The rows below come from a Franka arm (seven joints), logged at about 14 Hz.
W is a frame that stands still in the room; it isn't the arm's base.
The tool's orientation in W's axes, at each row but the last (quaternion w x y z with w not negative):
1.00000, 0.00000, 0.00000, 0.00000
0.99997, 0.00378, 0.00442, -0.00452
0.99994, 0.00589, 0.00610, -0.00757
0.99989, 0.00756, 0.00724, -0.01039
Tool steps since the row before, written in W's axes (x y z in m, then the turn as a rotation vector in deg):
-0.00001, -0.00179, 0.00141, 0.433, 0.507, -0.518
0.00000, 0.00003, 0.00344, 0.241, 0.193, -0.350
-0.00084, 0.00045, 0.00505, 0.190, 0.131, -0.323
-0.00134, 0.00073, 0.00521, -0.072, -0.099, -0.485
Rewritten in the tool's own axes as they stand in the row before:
-0.00001, -0.00179, 0.00141, 0.433, 0.507, -0.518
-0.00003, 0.00006, 0.00344, 0.242, 0.193, -0.349
-0.00091, 0.00050, 0.00503, 0.192, 0.130, -0.322
-0.00143, 0.00078, 0.00518, -0.063, -0.108, -0.484

